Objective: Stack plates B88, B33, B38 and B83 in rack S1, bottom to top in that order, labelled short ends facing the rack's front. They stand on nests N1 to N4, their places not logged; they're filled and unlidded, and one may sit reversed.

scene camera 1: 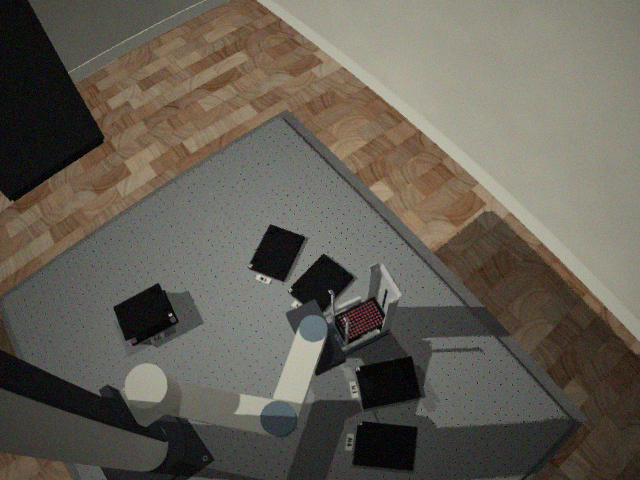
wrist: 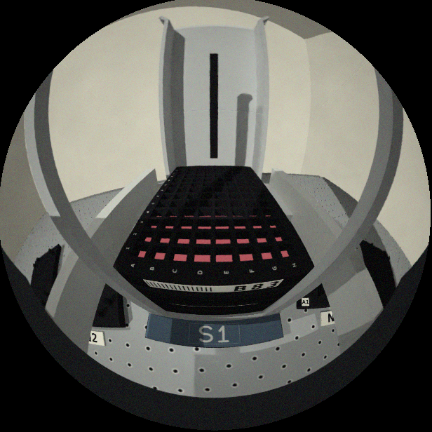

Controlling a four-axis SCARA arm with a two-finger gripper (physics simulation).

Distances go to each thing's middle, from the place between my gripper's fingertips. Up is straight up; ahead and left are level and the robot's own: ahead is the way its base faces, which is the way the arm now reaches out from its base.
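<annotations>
Nest N2 (scene camera 1: 315,283) 100 mm below my hand, 190 mm to the left, 20 mm behind. Nest N1 (scene camera 1: 277,250) 100 mm below my hand, 360 mm to the left, 70 mm behind. Hand 60 mm past nest N3 (scene camera 1: 388,382), 100 mm above it, 170 mm to the left of it.
</annotations>
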